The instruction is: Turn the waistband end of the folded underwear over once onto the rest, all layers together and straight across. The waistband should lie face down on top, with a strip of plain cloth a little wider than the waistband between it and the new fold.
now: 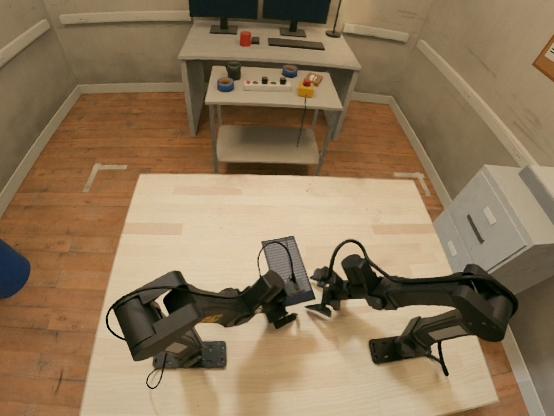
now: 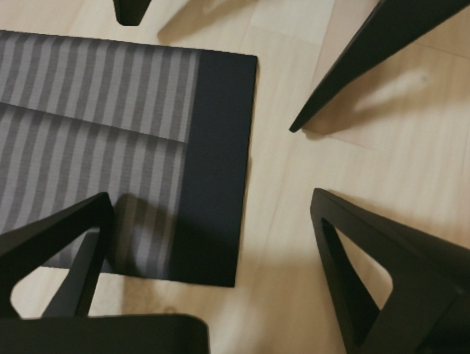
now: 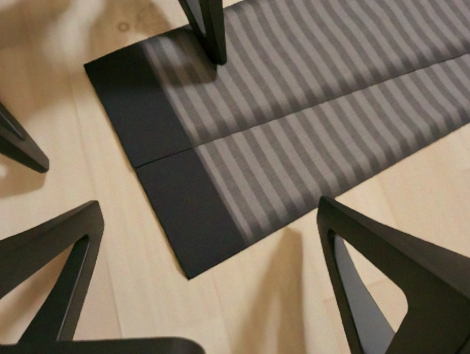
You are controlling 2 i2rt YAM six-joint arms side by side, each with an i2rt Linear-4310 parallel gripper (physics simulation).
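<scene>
The folded underwear [image 1: 298, 270] [image 2: 95, 150] [image 3: 300, 115] lies flat as a long strip with grey stripes. Its dark waistband [image 1: 304, 299] [image 2: 215, 160] [image 3: 160, 165] lies flat at the end nearest the arm bases. A lengthwise layer edge runs along the stripes. My left gripper [image 1: 292, 304] [image 2: 212, 200] is open above the waistband end, one finger over the striped cloth and the other past the waistband edge. My right gripper [image 1: 312, 291] [image 3: 211, 209] is open above the waistband's other corner, its fingers either side of that corner. Neither holds cloth.
The two grippers are close together over the wooden table [image 1: 210, 210]. A small cart [image 1: 220, 100] and a desk [image 1: 187, 50] with monitors stand beyond the table. A grey cabinet [image 1: 480, 215] stands at the right, and a blue bin [image 1: 10, 270] at the left.
</scene>
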